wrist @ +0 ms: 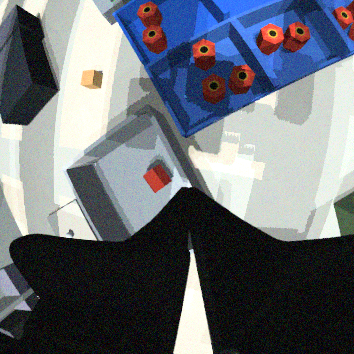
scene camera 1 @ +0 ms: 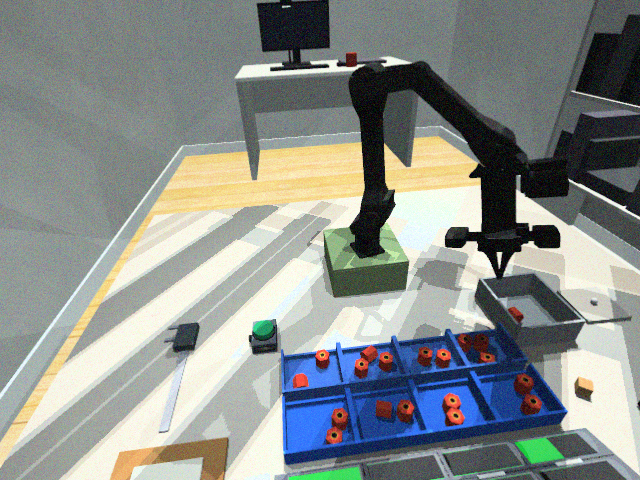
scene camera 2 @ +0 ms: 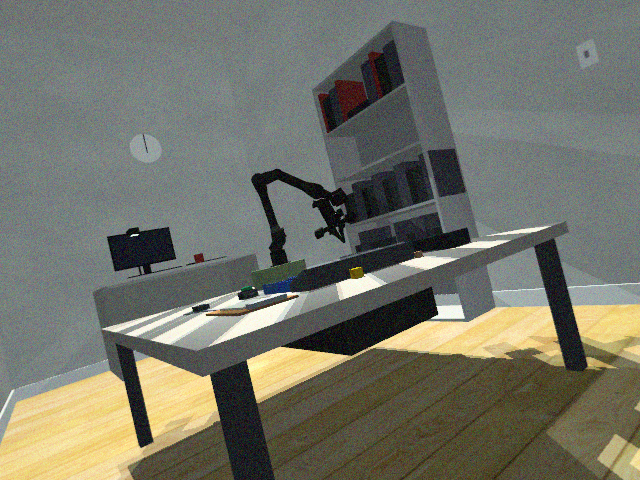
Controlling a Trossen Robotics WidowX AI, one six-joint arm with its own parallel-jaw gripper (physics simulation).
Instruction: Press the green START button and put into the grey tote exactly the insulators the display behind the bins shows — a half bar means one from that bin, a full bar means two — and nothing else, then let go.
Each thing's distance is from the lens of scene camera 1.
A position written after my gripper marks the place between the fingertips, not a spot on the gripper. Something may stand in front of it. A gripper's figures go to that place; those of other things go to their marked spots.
my gripper [scene camera 1: 499, 278]: 75 cm
green START button [scene camera 1: 264, 333]: 69 cm
